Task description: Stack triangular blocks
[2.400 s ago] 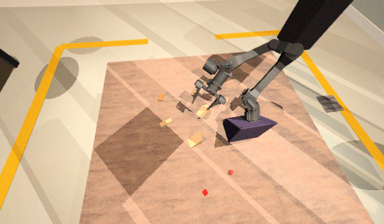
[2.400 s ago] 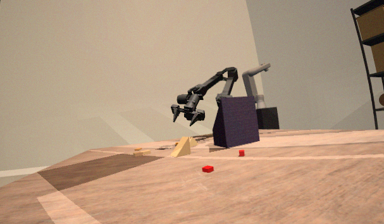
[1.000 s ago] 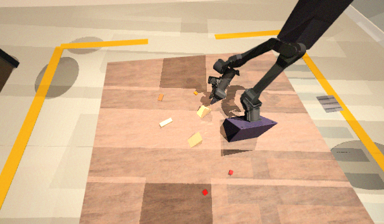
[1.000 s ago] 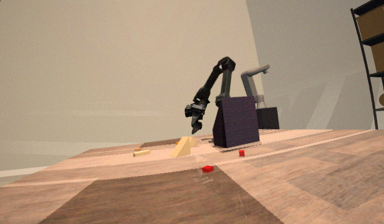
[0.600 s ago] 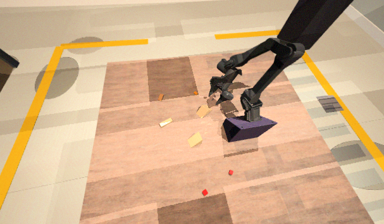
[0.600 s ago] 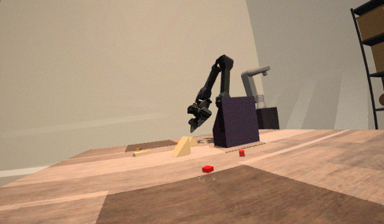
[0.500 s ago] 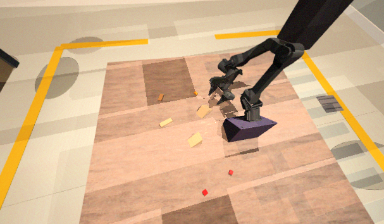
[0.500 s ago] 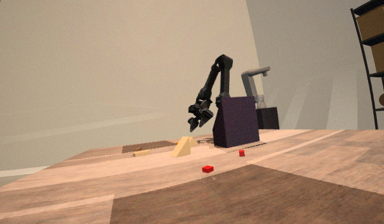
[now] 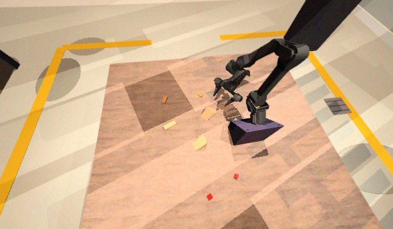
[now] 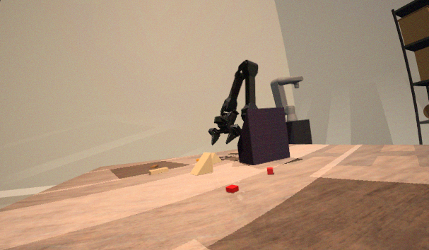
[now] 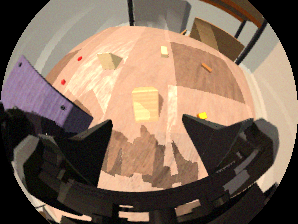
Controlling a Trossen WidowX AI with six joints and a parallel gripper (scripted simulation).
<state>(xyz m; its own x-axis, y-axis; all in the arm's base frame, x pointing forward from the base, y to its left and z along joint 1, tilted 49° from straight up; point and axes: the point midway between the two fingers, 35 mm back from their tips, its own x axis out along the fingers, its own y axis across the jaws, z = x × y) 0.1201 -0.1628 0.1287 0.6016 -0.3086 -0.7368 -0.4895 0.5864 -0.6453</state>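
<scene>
My gripper tip is 60 mm short of the tan triangular block, 60 mm above it and 30 mm to the right of it. Also, from my gripper tip: flat tan bar 300 mm ahead, 70 mm to the left, 70 mm below.
</scene>
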